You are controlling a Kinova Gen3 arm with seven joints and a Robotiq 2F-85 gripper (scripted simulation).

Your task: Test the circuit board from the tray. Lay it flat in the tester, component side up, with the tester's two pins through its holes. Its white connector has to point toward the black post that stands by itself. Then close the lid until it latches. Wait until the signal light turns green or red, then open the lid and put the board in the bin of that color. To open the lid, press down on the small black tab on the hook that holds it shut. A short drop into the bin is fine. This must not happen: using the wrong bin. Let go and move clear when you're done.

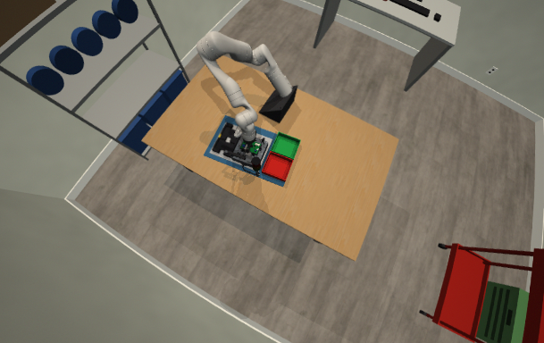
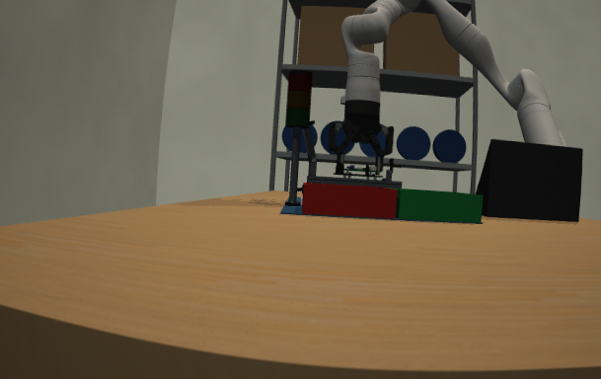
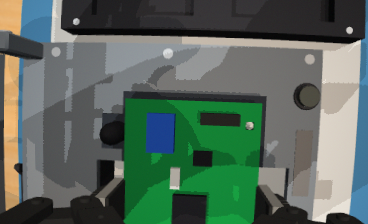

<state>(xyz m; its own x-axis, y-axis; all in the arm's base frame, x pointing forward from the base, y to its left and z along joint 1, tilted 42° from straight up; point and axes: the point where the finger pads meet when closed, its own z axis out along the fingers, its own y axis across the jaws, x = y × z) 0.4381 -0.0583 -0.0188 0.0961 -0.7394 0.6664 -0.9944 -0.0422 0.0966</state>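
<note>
The green circuit board is right at my hand. The rest, counted from my hand: tester lid (12 cm ahead, 1 cm to the left, 10 cm above); then red bin (3 cm ahead, 20 cm to the left, 7 cm below); then green bin (12 cm behind, 19 cm to the left, 7 cm below).
</note>
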